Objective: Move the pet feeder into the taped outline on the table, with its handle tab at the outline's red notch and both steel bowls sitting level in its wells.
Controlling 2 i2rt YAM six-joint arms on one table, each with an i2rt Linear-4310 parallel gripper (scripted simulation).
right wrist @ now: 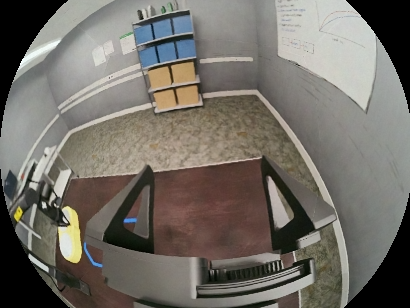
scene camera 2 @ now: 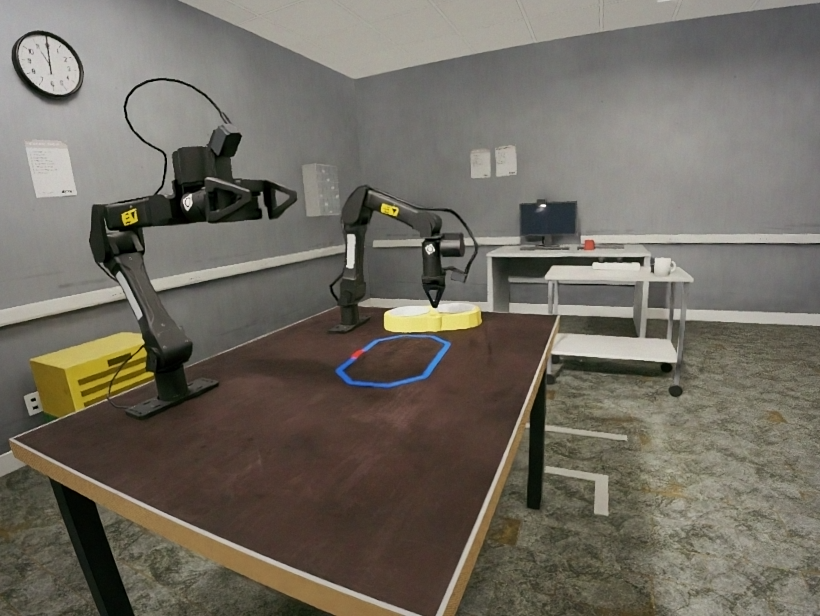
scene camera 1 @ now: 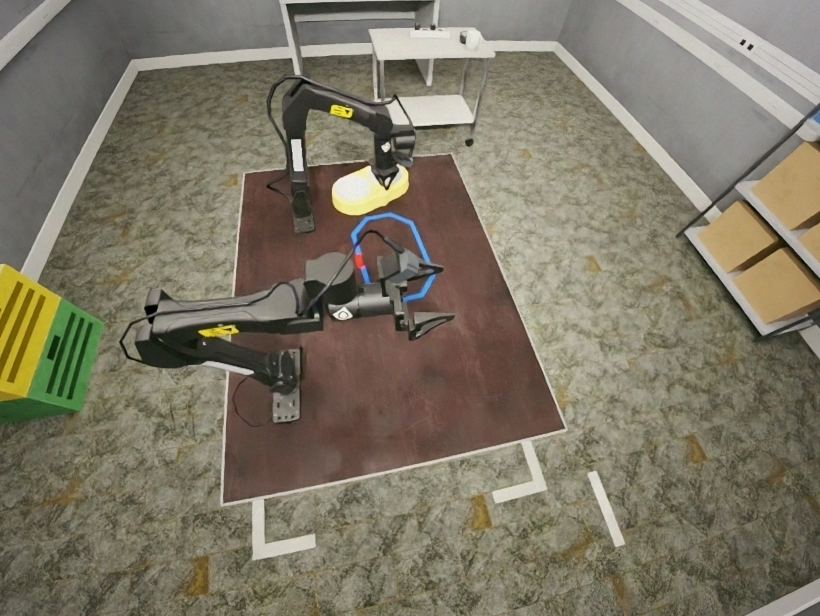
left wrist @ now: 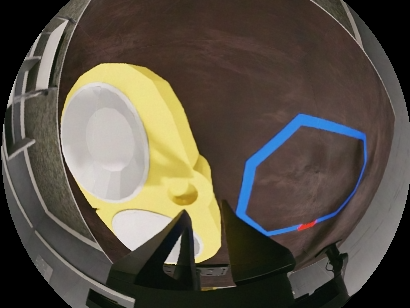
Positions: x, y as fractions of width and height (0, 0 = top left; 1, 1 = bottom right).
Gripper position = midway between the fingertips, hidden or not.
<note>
In view: my left gripper (scene camera 1: 0.47, 0.30), my right gripper (scene camera 2: 0.34, 0.32) and a blue taped outline (left wrist: 0.74, 0.39).
My left gripper also shows in the left wrist view (left wrist: 0.50, 0.68). My right gripper is seen too in the right wrist view (right wrist: 0.50, 0.53).
</note>
